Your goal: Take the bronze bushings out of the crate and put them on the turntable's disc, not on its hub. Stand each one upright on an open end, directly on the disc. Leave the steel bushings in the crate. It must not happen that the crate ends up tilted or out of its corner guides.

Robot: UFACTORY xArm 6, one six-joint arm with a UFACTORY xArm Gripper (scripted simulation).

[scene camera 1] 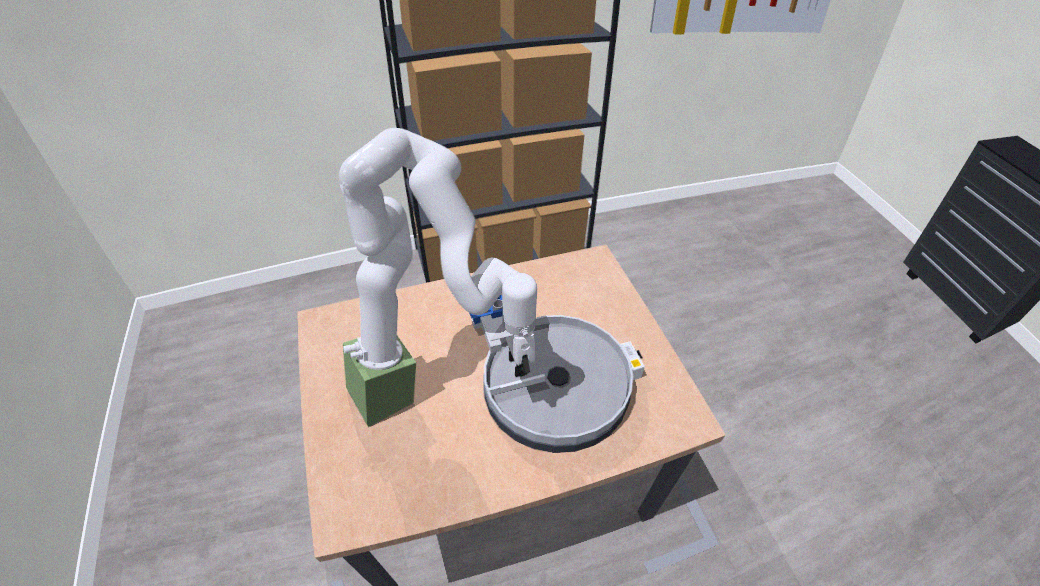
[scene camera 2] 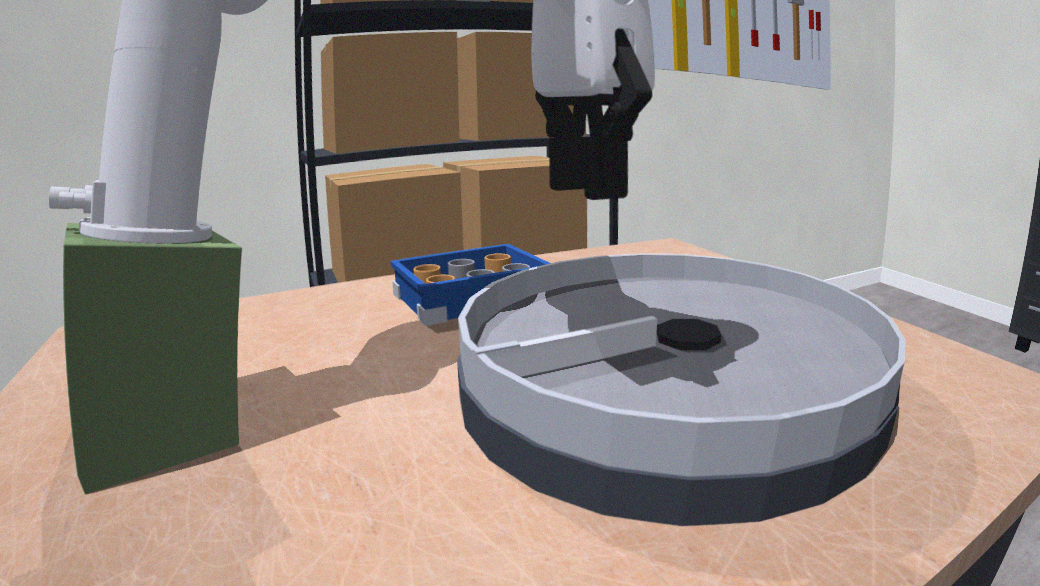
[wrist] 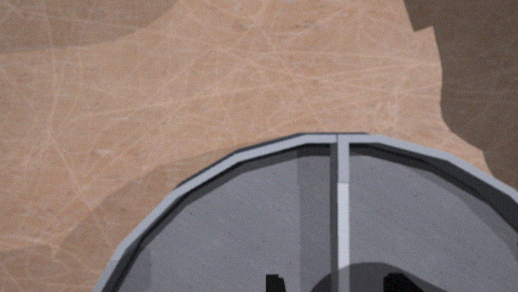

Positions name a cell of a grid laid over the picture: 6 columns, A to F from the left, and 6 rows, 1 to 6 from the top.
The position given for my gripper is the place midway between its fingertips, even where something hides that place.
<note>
In view: my gripper (scene camera 2: D2), a blue crate (scene camera 2: C4) and a turntable disc (scene camera 2: E4).
My gripper is seen too in scene camera 1 (scene camera 1: C4). The turntable disc also shows in scene camera 1 (scene camera 1: D4) and in the wrist view (wrist: D5). The wrist view does not show the blue crate: it is out of frame.
</note>
